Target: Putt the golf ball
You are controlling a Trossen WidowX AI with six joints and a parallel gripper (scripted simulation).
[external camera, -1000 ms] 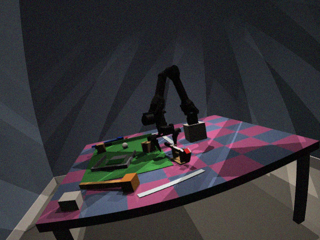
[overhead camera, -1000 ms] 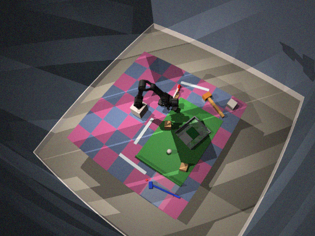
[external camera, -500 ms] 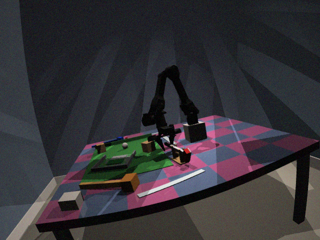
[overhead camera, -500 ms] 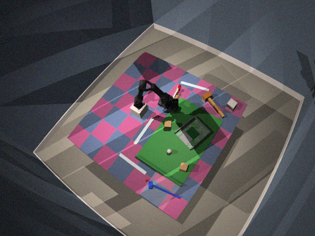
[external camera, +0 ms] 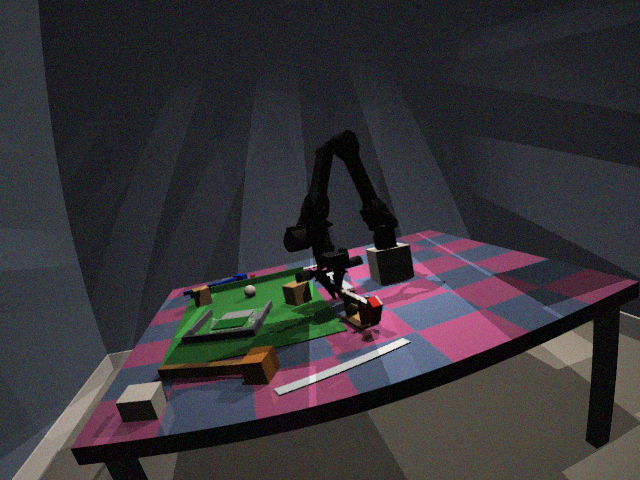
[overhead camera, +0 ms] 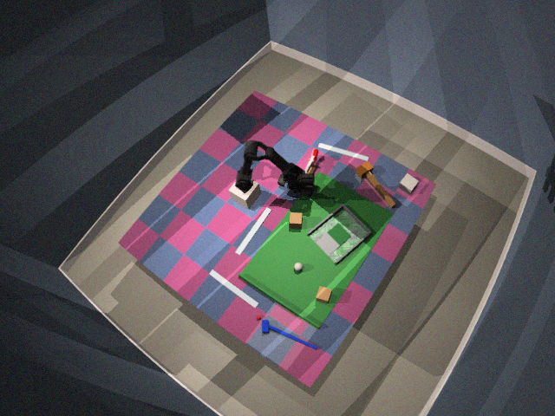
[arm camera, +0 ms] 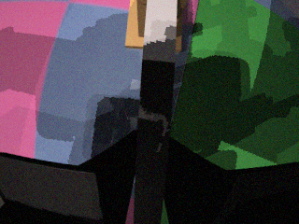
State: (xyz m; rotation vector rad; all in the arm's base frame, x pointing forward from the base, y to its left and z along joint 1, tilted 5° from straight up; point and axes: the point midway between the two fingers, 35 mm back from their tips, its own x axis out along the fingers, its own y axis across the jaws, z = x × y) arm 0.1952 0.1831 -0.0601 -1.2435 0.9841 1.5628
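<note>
My gripper tip is now 110 mm to the right of the red putter, 40 mm past it and 30 mm below it. Round my gripper tip: white golf ball 320 mm to the right, 290 mm ahead, 10 mm below; then wooden stand 130 mm to the left, 40 mm behind; then green mat 290 mm ahead, 160 mm to the right, 30 mm below.
</note>
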